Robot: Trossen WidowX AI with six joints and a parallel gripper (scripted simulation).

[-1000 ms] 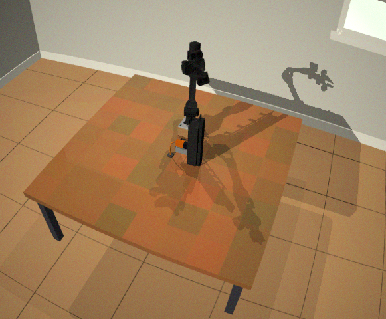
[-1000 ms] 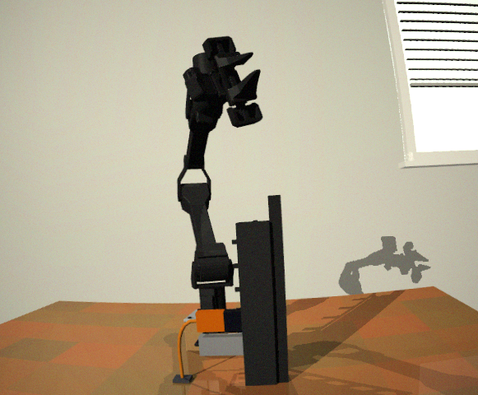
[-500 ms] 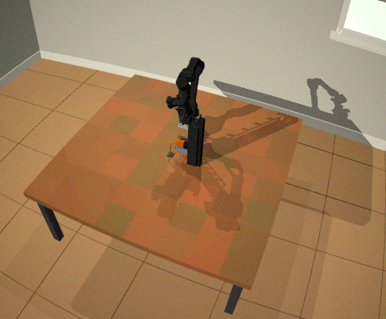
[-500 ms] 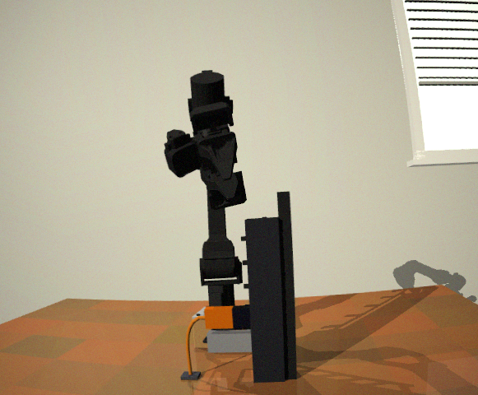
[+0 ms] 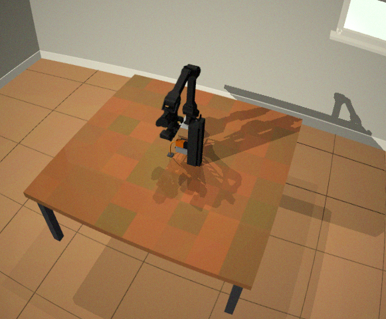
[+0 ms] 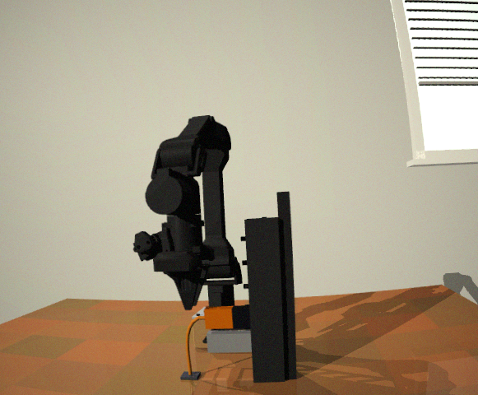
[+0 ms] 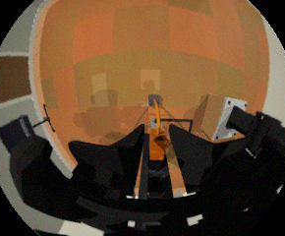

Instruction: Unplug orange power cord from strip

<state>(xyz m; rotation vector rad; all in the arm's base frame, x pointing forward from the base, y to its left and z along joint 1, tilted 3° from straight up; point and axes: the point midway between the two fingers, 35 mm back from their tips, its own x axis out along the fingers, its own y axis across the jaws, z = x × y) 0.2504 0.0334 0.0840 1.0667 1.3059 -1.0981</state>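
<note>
Right now the orange plug is 60 mm to the left of my gripper tip, 20 mm behind it and 10 mm below it.
</note>
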